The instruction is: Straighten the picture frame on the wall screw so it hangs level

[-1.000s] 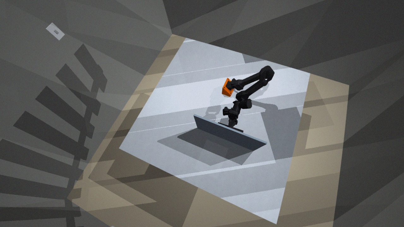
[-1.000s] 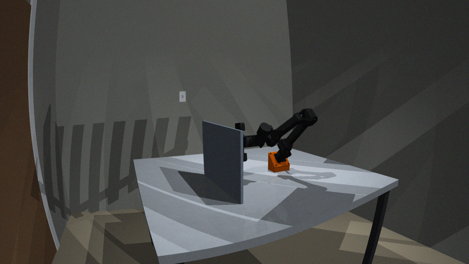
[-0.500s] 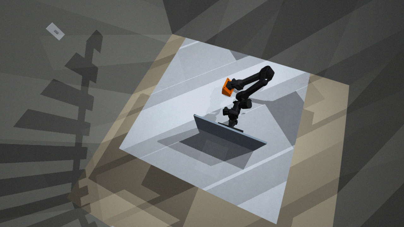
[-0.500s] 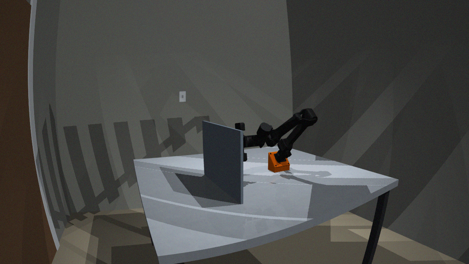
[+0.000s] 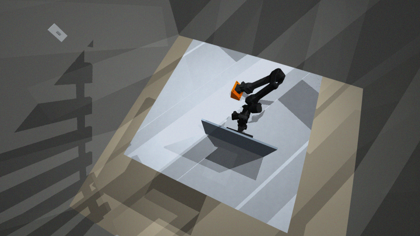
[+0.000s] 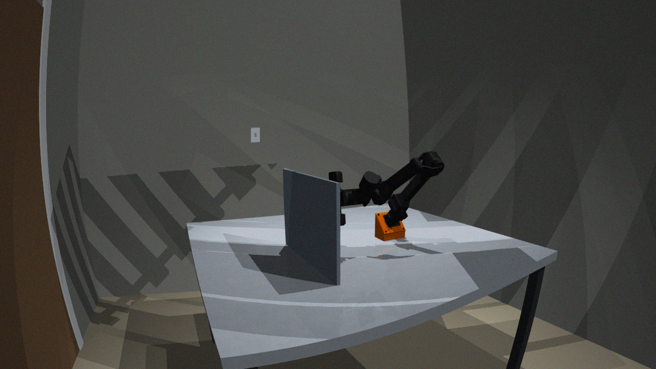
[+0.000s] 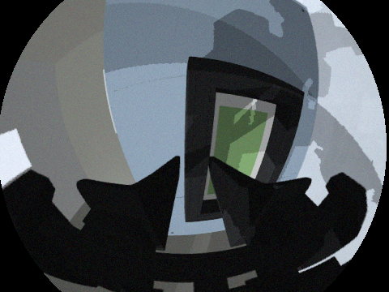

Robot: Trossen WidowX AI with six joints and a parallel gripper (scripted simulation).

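Now: the picture frame 50 mm below my gripper tip, 10 mm to the left of it and 10 mm ahead of it. The rest, counted from my gripper tip: grey wall panel: 60 mm below, 20 mm ahead.
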